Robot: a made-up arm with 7 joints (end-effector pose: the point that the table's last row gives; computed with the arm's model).
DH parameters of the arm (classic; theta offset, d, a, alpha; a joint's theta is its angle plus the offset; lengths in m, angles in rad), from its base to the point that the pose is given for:
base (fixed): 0.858 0 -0.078 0
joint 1: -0.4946 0 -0.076 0
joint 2: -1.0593 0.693 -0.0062 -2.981
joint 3: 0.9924 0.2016 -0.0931 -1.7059
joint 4: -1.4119 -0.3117 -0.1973 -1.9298
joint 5: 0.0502 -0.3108 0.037 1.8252
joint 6: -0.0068 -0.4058 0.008 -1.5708
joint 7: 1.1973 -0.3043 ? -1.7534
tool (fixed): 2.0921 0.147 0 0
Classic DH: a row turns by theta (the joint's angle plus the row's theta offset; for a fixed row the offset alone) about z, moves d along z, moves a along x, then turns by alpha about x.
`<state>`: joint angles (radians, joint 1 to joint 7).
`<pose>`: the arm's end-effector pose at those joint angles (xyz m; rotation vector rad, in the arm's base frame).
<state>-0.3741 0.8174 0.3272 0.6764 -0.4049 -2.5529 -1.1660</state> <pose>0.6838 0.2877 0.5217 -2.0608 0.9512 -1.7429</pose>
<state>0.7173 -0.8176 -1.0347 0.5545 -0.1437 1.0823 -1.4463</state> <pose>0.2187 0.5981 0.0691 -0.2732 1.8076 0.5601</pose>
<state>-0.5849 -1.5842 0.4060 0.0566 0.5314 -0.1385 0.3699</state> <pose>-0.2491 -0.9379 1.0195 -0.3735 0.2630 -0.4688</pose>
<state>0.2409 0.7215 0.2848 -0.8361 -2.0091 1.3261 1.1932</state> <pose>-0.4647 0.0196 0.6944 0.0056 -0.2596 -1.6825</pose>
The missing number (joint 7, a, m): 0.0346
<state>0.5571 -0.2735 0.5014 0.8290 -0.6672 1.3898 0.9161</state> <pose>0.1733 -0.0109 -0.0446 0.4681 -2.4154 -1.4993</pose>
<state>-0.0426 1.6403 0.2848 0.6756 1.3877 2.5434 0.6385</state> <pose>-0.4004 0.7567 0.7312 -2.3732 0.0146 0.2250</pose>
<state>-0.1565 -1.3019 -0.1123 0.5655 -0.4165 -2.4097 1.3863</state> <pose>0.2046 -0.6197 0.6600 -0.6431 -0.9681 -0.6611</pose>
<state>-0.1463 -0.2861 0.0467 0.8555 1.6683 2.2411 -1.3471</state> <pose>0.6920 0.1687 0.9237 -0.3035 0.2899 -0.3345</pose>
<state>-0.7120 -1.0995 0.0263 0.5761 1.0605 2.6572 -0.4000</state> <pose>0.0314 -0.9178 0.8248 0.3952 1.8837 -1.9064</pose>
